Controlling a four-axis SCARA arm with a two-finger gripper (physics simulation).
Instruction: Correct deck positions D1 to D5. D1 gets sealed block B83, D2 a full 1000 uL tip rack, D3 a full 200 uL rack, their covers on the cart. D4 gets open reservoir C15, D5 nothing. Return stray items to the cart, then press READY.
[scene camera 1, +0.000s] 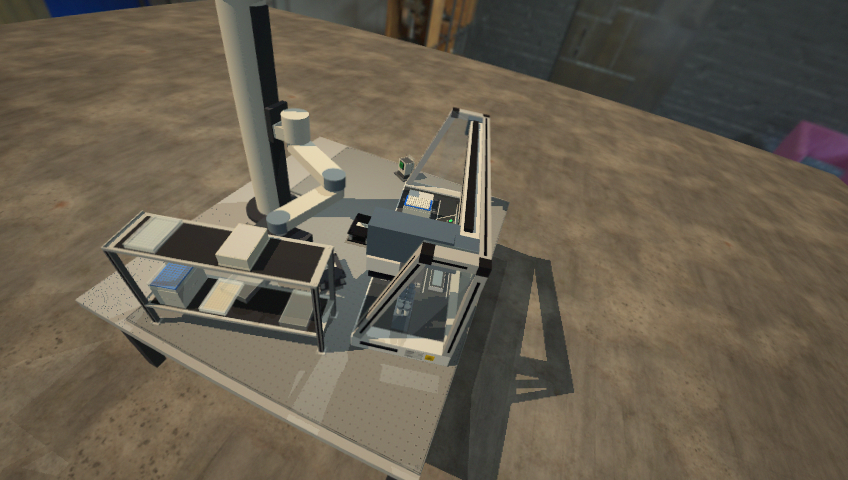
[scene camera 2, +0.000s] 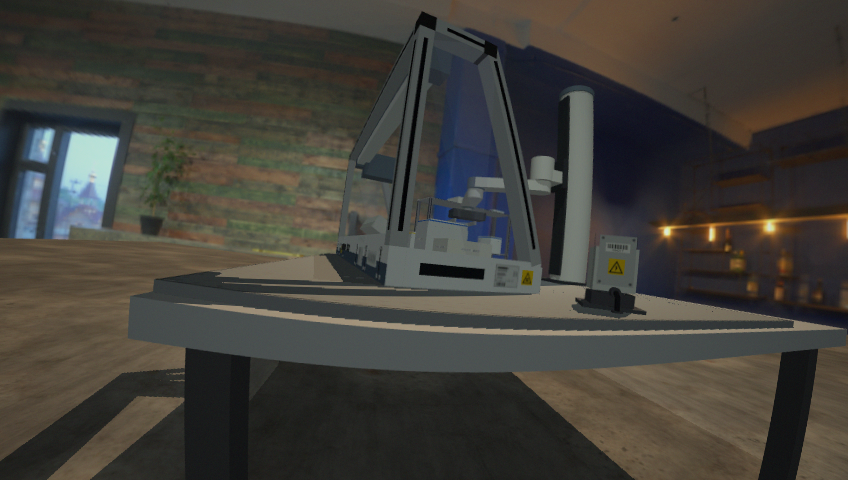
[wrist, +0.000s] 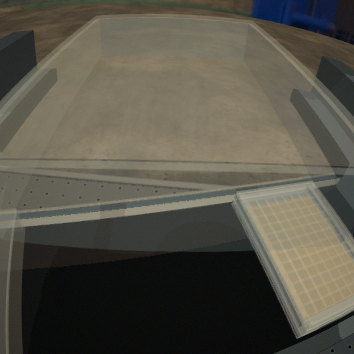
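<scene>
My gripper (wrist: 177, 56) is shut on a clear hollow cover (wrist: 172, 100) (scene camera 1: 252, 290), which spans between its fingers. In scene camera 1 the cover shows at the cart's lower shelf, behind a flat beige plate; the fingers are hidden there. In the wrist view the beige plate (wrist: 305, 250) (scene camera 1: 223, 296) lies low at the right. A blue-topped tip rack (scene camera 1: 172, 277) and a clear box-like cover (scene camera 1: 298, 309) stand at the lower shelf's ends. The upper shelf holds a white block (scene camera 1: 242, 245) and a pale flat item (scene camera 1: 152, 233). A blue-edged rack (scene camera 1: 418, 202) stands on the far deck. Deck labels are unreadable.
The cart (scene camera 1: 321, 318) has corner posts and an upper shelf close around the held cover. The deck machine (scene camera 1: 485, 178) (scene camera 2: 410, 142) has a tall frame and a grey head (scene camera 1: 410, 234). A black stand (scene camera 1: 358, 228) and a small screen unit (scene camera 1: 405, 165) (scene camera 2: 615, 264) stand beside it.
</scene>
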